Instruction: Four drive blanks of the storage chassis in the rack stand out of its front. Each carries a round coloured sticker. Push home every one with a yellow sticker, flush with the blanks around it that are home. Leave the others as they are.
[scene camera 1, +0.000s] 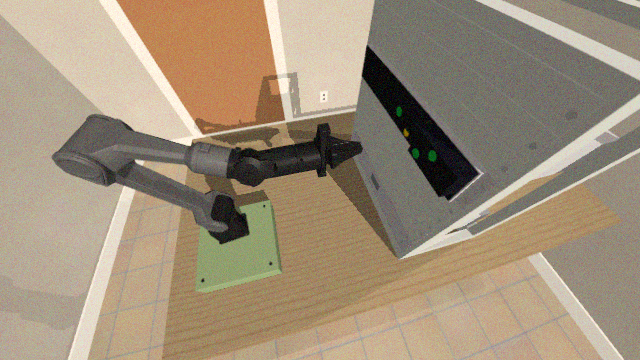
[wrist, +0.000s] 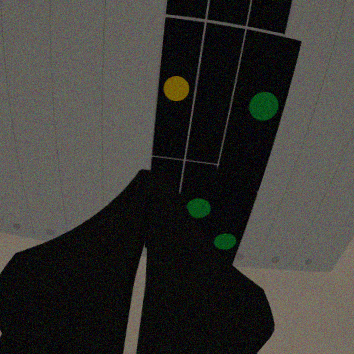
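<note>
The storage chassis front is a dark strip in the grey rack. A yellow sticker (scene camera 1: 406, 132) (wrist: 176, 88) is on a blank in the left column of the wrist view; that blank looks level with its middle neighbour. In the wrist view one green sticker (wrist: 263, 106) is on a blank standing out at the right, another green sticker (wrist: 198, 208) is lower down, and a third green sticker (wrist: 225, 241) is beyond it. The scene view also shows three green stickers. My gripper (scene camera 1: 359, 147) (wrist: 153, 191) is shut and empty, its tips in front of the rack face and apart from the yellow-stickered blank.
The grey rack (scene camera 1: 500, 90) stands at the right on the wooden table top (scene camera 1: 320, 250). The green base plate (scene camera 1: 250, 260) under the arm lies at the left. An orange door (scene camera 1: 210, 55) and a wall socket (scene camera 1: 324, 96) are behind.
</note>
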